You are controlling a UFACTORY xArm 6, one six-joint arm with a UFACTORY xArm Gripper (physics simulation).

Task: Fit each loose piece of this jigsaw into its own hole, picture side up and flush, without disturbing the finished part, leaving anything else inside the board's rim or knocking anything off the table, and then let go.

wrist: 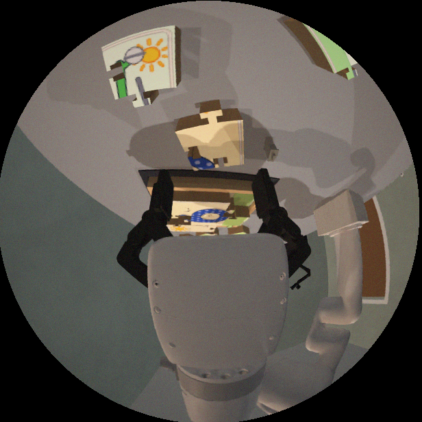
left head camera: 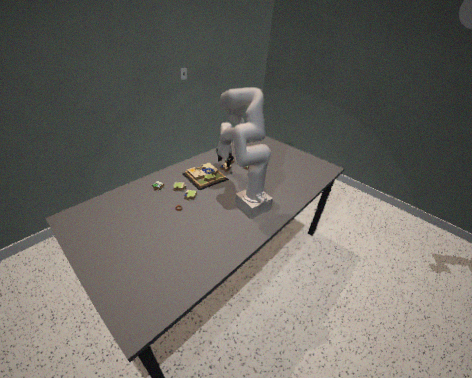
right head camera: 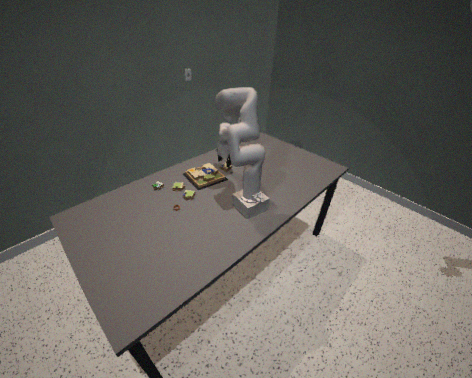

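My gripper (left head camera: pixel 224 159) (right head camera: pixel 224 159) (wrist: pixel 213 175) is open and empty, low over the table beside the board. A cream jigsaw piece with a blue corner (wrist: pixel 215 140) (right head camera: pixel 227 168) lies picture side up just beyond the fingertips in the wrist view. A sun piece (wrist: pixel 142 62) and a green piece (wrist: pixel 332 47) lie farther off. The board (left head camera: pixel 201 187) (right head camera: pixel 200 187) (wrist: pixel 210 175) holds the finished part with a blue dotted ring; the gripper body hides some of it in the wrist view. Left of it lie a green-and-white piece (left head camera: pixel 158 185) (right head camera: pixel 158 185) and two yellow-green pieces (left head camera: pixel 179 186) (left head camera: pixel 190 194) (right head camera: pixel 178 186) (right head camera: pixel 189 194).
A small brown ring-like object (left head camera: pixel 178 207) (right head camera: pixel 176 207) lies on the table (left head camera: pixel 150 250) (right head camera: pixel 145 250) in front of the yellow-green pieces. A small grey block (wrist: pixel 272 151) lies right of the cream piece in the wrist view. The arm's base (left head camera: pixel 254 203) (right head camera: pixel 250 202) stands near the table's front edge.
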